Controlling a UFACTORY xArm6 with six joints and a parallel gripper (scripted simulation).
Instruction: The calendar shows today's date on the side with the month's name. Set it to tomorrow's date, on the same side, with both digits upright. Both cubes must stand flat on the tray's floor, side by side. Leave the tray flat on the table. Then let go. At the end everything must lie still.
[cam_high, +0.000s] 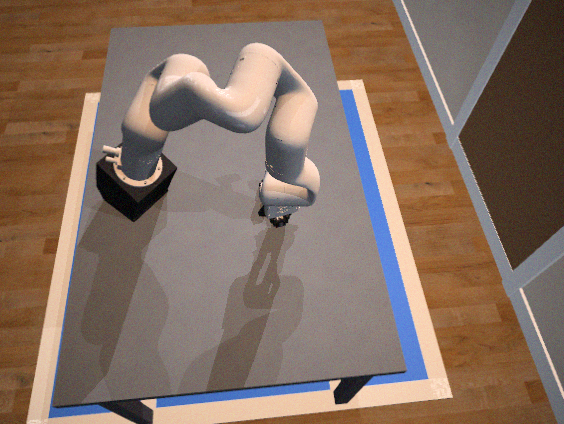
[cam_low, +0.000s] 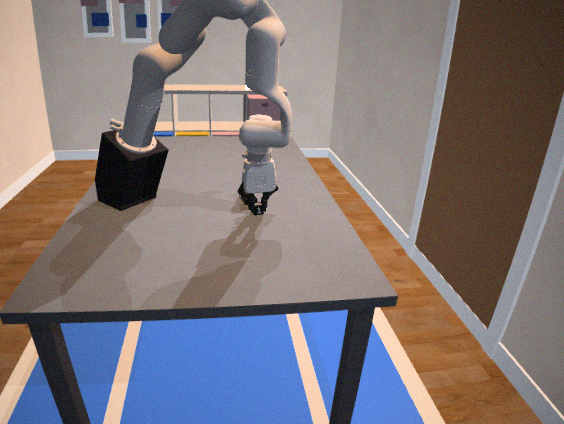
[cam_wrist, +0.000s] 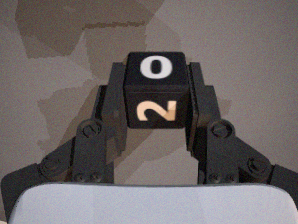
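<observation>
Right now my hand is 110 mm to the right of the dark tray, 30 mm past it and 20 mm above it.
</observation>
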